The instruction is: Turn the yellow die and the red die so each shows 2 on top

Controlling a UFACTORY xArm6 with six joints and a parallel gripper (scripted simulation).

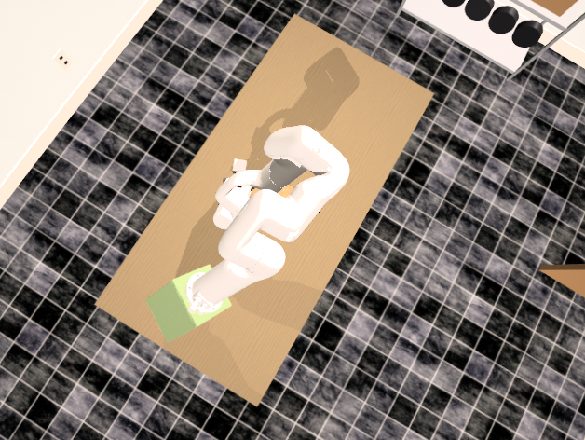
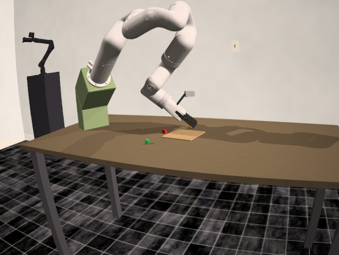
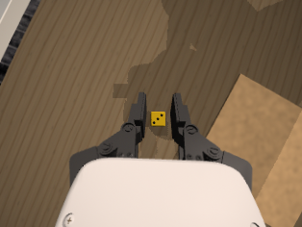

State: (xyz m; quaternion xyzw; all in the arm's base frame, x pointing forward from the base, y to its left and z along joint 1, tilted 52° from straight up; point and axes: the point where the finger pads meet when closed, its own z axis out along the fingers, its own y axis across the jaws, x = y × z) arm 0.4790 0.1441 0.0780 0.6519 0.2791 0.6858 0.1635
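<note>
The yellow die is 20 mm below my hand. The rest, counted from my hand: red die (110 mm to the right, 110 mm behind, 20 mm below); then green die (270 mm to the right, 130 mm behind, 20 mm below); then tan mat (130 mm to the right, 20 mm below, 10 mm behind).
</note>
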